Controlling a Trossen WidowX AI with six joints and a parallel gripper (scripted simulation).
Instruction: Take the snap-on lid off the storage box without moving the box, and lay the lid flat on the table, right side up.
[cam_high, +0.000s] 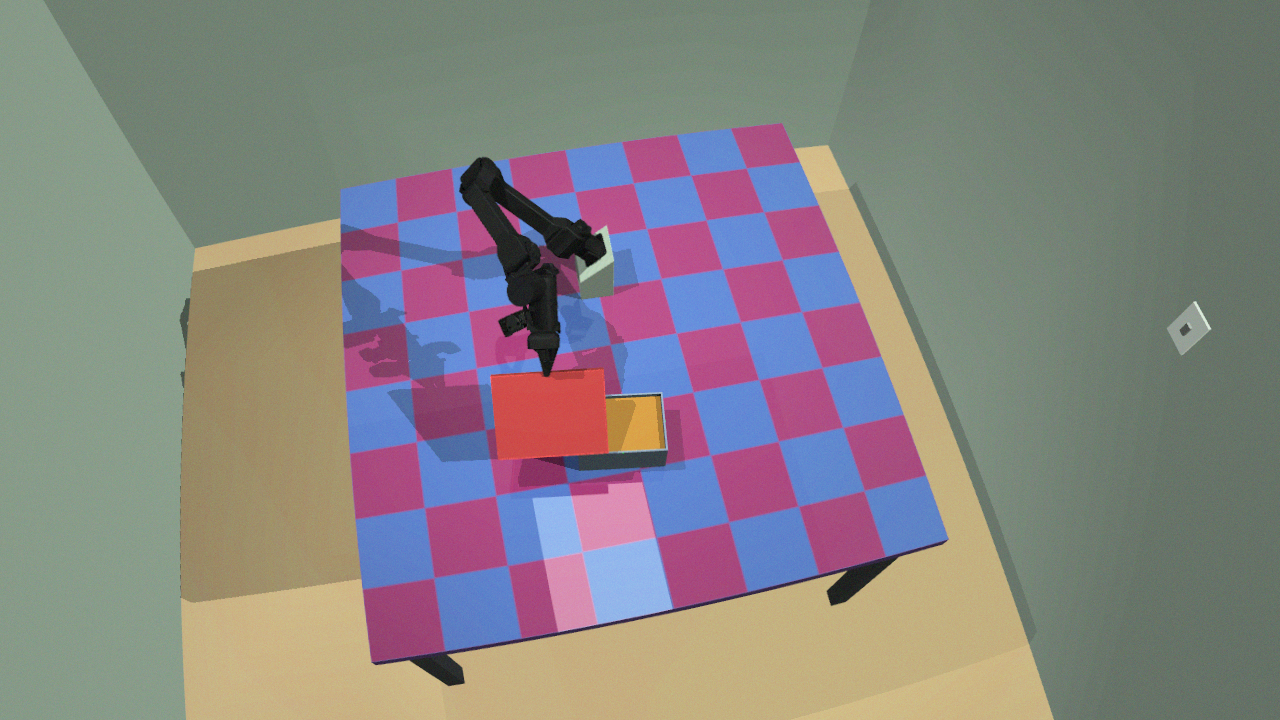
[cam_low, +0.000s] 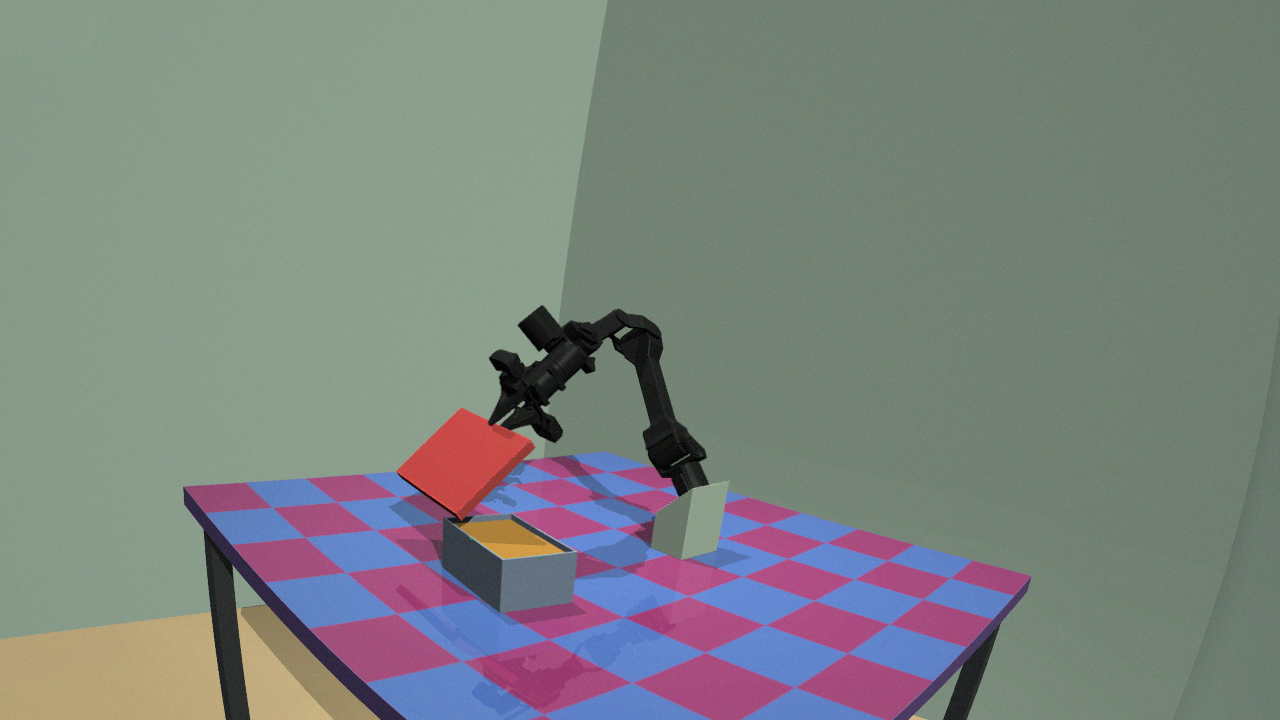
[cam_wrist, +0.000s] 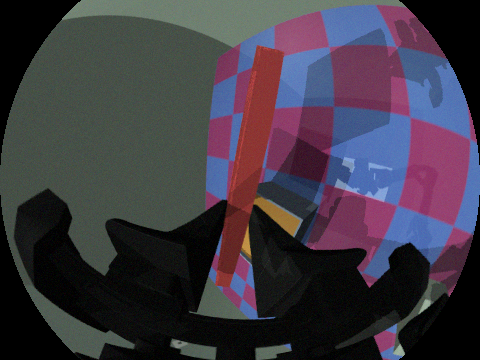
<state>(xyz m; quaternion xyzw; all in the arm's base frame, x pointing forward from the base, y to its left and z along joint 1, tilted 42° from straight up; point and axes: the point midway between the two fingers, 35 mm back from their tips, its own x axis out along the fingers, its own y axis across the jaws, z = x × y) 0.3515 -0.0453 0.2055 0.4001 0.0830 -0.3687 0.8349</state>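
The red lid lies 60 mm ahead of my gripper tip, 50 mm below it and 10 mm to the right of it. The rest, counted from my gripper tip: grey storage box 180 mm below, 140 mm to the left, 70 mm ahead.
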